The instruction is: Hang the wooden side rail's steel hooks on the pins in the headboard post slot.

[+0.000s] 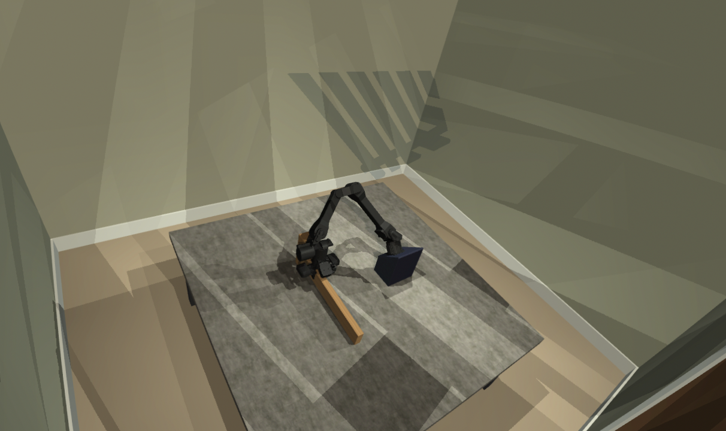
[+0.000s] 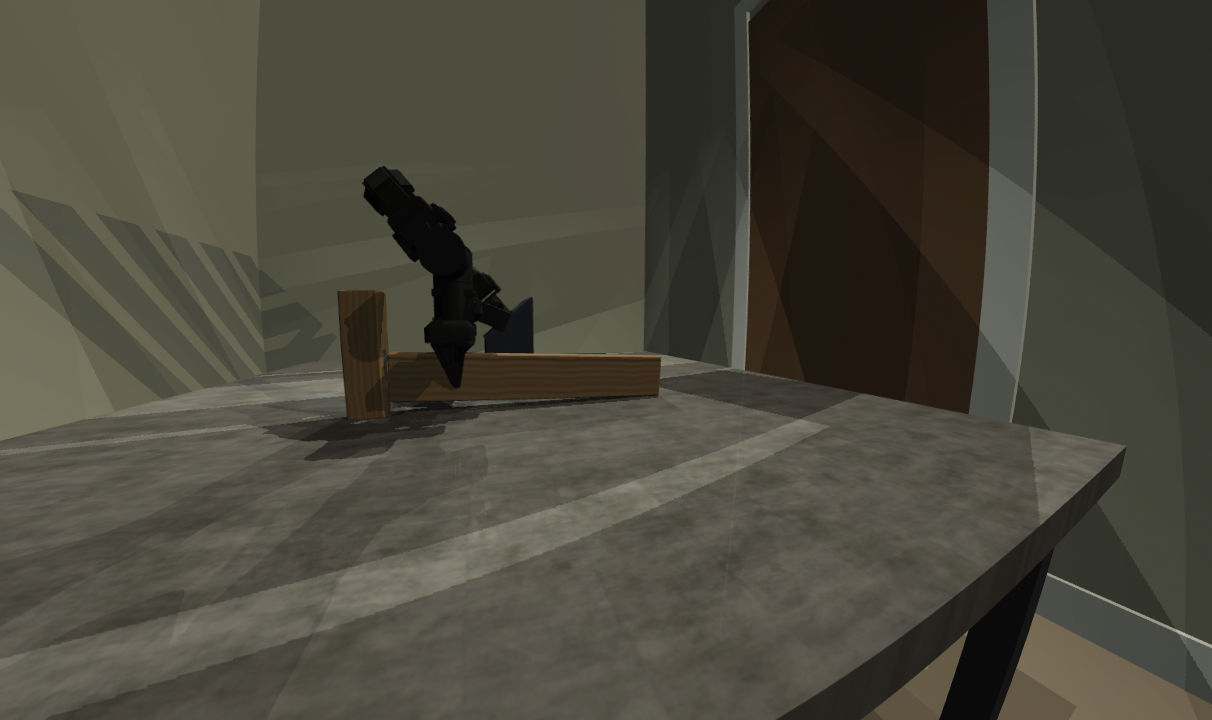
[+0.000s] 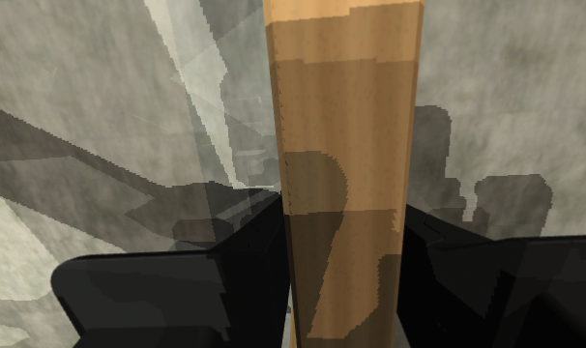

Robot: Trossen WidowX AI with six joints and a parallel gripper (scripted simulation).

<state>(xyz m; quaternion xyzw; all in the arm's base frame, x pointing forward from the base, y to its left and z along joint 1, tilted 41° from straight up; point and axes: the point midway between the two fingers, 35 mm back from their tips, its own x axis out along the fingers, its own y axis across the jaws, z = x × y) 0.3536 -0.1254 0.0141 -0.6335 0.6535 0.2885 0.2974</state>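
Now: gripper tip 12 cm to the left of the headboard post and 4 cm below it.
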